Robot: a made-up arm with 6 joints. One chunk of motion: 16 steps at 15 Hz.
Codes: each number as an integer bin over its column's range. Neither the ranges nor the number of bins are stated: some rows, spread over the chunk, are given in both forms.
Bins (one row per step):
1: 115 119 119 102 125 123
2: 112 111 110 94 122 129
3: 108 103 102 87 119 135
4: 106 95 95 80 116 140
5: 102 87 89 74 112 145
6: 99 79 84 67 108 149
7: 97 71 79 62 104 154
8: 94 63 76 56 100 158
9: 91 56 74 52 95 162
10: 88 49 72 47 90 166
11: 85 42 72 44 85 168
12: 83 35 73 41 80 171
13: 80 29 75 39 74 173
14: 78 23 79 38 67 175
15: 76 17 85 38 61 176
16: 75 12 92 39 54 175
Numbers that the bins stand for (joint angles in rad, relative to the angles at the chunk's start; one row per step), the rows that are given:
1: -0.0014 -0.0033 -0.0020 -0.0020 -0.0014 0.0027
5: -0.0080 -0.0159 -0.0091 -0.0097 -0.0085 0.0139
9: -0.0136 -0.0280 -0.0126 -0.0157 -0.0178 0.0226
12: -0.0177 -0.0363 -0.0128 -0.0187 -0.0261 0.0272
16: -0.0218 -0.0453 -0.0084 -0.0193 -0.0404 0.0292
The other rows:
2: -0.0029 -0.0065 -0.0041 -0.0042 -0.0030 0.0058
3: -0.0049 -0.0096 -0.0060 -0.0061 -0.0047 0.0088
4: -0.0060 -0.0127 -0.0076 -0.0080 -0.0063 0.0114
6: -0.0095 -0.0190 -0.0102 -0.0116 -0.0107 0.0160
7: -0.0105 -0.0222 -0.0114 -0.0130 -0.0129 0.0185
8: -0.0121 -0.0253 -0.0121 -0.0146 -0.0151 0.0205
10: -0.0151 -0.0308 -0.0131 -0.0171 -0.0206 0.0246
11: -0.0167 -0.0335 -0.0131 -0.0179 -0.0233 0.0256
13: -0.0192 -0.0386 -0.0124 -0.0193 -0.0294 0.0282
14: -0.0202 -0.0410 -0.0114 -0.0196 -0.0332 0.0292
15: -0.0213 -0.0433 -0.0100 -0.0196 -0.0365 0.0297

